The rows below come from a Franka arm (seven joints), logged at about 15 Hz.
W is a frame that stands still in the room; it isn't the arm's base.
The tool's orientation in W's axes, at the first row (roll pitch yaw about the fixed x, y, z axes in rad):
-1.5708, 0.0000, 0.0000
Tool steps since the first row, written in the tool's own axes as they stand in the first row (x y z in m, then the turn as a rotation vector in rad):
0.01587, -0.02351, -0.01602, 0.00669, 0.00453, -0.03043
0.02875, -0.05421, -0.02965, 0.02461, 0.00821, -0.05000
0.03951, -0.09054, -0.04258, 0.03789, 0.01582, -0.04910
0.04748, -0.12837, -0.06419, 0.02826, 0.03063, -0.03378
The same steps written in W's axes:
0.01587, -0.01602, 0.02351, 0.00669, -0.03043, -0.00453
0.02875, -0.02965, 0.05421, 0.02461, -0.05000, -0.00821
0.03951, -0.04258, 0.09054, 0.03789, -0.04910, -0.01582
0.04748, -0.06419, 0.12837, 0.02826, -0.03378, -0.03063

